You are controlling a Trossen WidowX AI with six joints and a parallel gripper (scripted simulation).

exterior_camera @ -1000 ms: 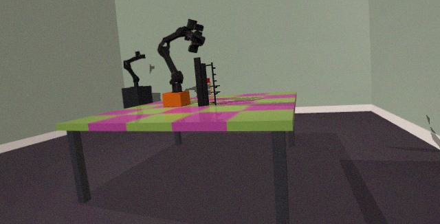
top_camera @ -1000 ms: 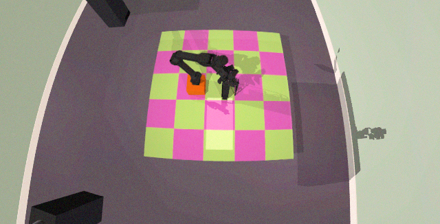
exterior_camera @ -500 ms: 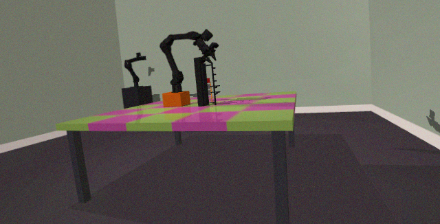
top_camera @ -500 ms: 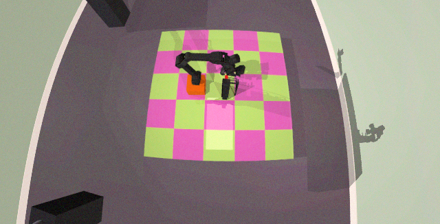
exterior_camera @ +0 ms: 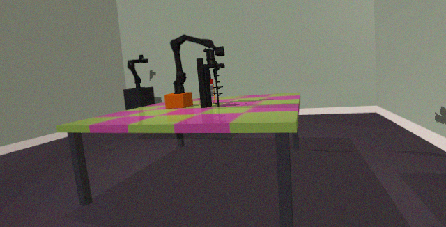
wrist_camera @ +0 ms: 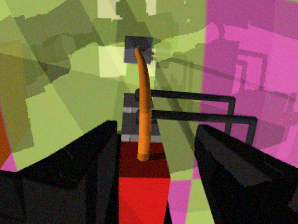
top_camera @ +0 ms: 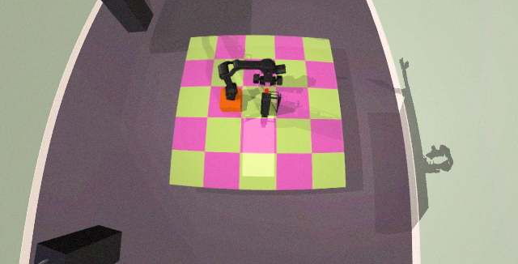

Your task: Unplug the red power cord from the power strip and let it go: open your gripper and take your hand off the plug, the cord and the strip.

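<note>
Right now the red plug is 70 mm to the right of my gripper tip and 10 mm below it. Also, from my gripper tip: thin black rack: 130 mm to the right, 80 mm ahead, 40 mm below.
</note>
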